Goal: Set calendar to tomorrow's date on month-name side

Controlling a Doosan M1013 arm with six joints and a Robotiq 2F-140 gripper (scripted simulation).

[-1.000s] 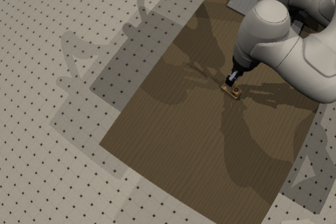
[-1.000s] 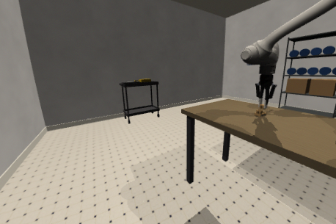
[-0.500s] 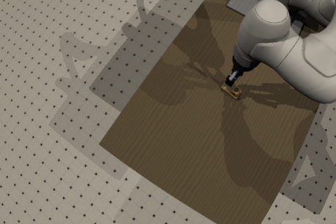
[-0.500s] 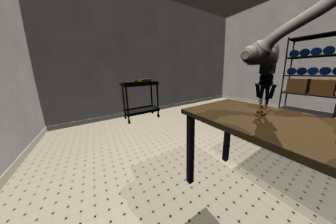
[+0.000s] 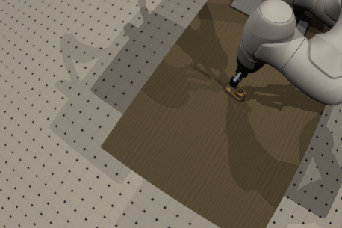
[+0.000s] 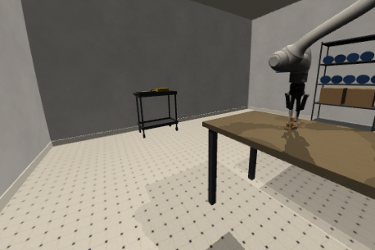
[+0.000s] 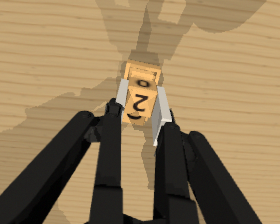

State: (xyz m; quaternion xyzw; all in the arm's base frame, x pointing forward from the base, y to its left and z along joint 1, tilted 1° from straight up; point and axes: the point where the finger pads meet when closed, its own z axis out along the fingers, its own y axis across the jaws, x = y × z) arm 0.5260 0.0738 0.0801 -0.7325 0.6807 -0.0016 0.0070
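Now: the wooden calendar tray 80 mm below my hand and 20 mm to the left of it.
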